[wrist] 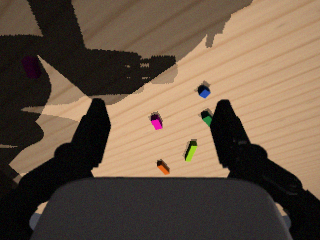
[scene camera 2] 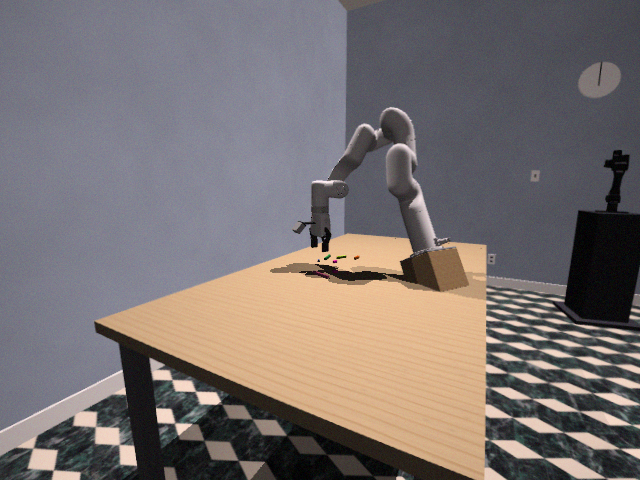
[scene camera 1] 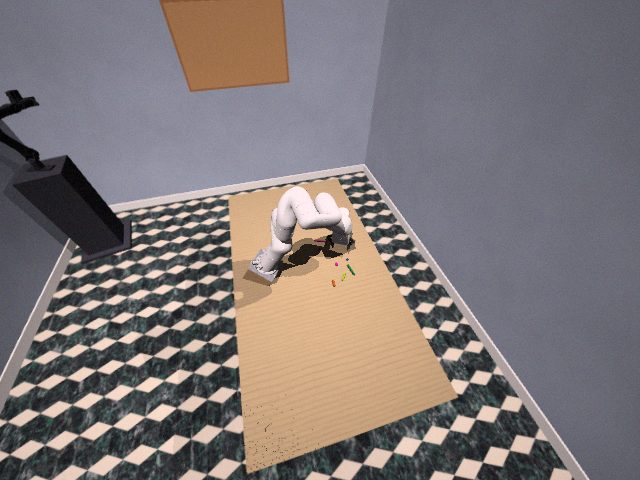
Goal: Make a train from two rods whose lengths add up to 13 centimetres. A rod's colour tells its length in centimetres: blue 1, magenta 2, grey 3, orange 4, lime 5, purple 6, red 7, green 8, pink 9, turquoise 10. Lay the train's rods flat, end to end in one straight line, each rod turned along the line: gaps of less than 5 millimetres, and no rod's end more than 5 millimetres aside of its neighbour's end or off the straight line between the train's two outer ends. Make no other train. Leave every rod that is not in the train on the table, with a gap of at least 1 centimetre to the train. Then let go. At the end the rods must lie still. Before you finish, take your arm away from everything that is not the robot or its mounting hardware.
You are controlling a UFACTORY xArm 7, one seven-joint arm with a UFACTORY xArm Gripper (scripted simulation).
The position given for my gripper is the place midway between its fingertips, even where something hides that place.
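Observation:
You can find my gripper (wrist: 160, 112) in the wrist view, and I see my gripper (scene camera 2: 319, 249) in scene camera 2 as well.

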